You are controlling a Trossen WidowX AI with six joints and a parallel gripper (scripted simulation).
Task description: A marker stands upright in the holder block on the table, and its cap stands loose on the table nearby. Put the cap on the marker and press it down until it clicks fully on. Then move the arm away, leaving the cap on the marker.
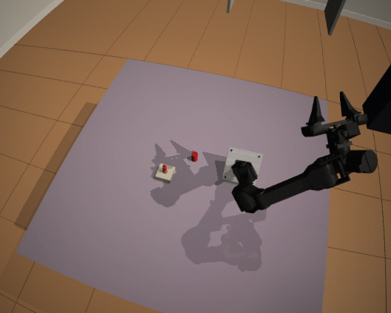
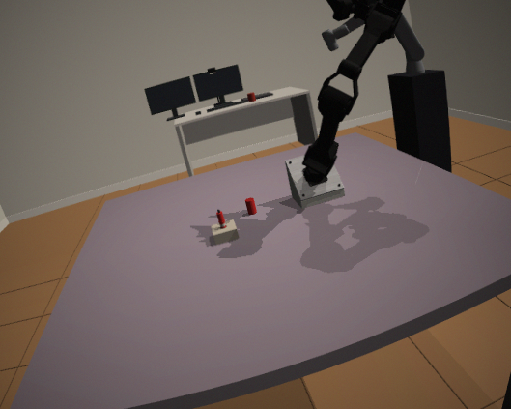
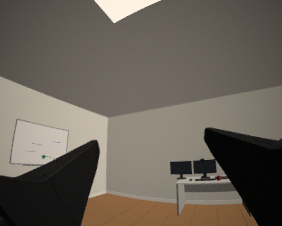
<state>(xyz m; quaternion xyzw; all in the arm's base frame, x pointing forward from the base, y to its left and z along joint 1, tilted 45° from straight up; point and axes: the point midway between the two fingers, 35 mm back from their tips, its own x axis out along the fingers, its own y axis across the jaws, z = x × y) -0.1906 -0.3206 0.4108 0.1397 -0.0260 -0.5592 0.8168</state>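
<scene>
Now: gripper tip 600 mm above the red cap, 380 mm short of it and 80 mm to the left of it. From my gripper tip the other things lie so: cream holder block: 610 mm below, 490 mm ahead, 30 mm to the left.
</scene>
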